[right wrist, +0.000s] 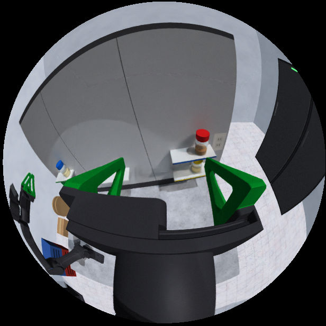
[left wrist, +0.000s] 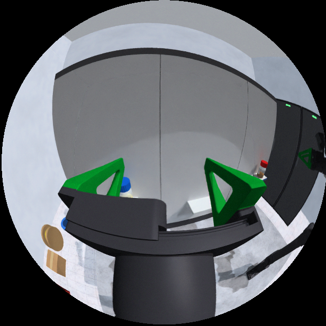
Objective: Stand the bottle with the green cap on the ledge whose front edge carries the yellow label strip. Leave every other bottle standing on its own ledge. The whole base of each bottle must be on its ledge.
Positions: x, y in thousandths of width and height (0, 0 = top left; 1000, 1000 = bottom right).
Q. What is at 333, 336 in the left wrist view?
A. A grey wall panel.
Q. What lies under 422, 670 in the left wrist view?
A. My left gripper.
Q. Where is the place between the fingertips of my right gripper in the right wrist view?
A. At 505, 495
